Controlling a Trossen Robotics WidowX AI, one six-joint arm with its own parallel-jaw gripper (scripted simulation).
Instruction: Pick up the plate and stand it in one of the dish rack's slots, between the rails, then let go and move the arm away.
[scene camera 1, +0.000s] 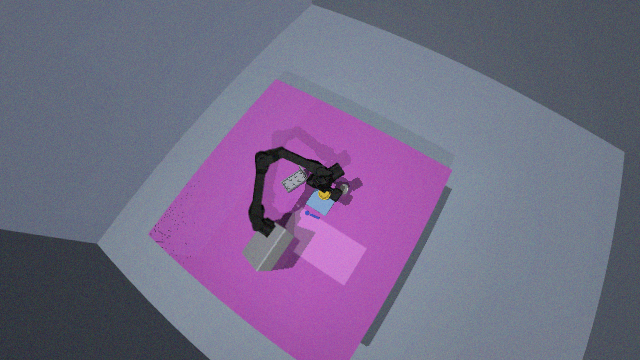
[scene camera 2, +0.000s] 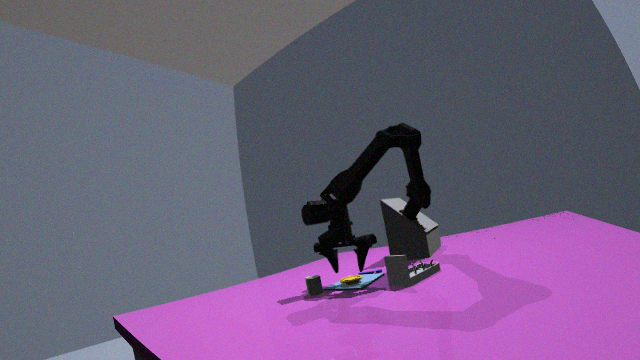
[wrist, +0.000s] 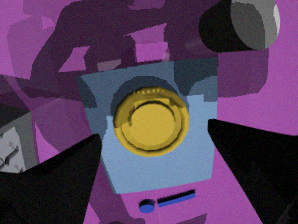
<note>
My gripper (scene camera 2: 348, 272) is open, with nothing in its grasp. Also in view: a yellow plate (wrist: 151, 121), a grey dish rack (scene camera 2: 398, 273) and a light blue mat (wrist: 195, 80).
My gripper also shows in the wrist view (wrist: 155, 132).
</note>
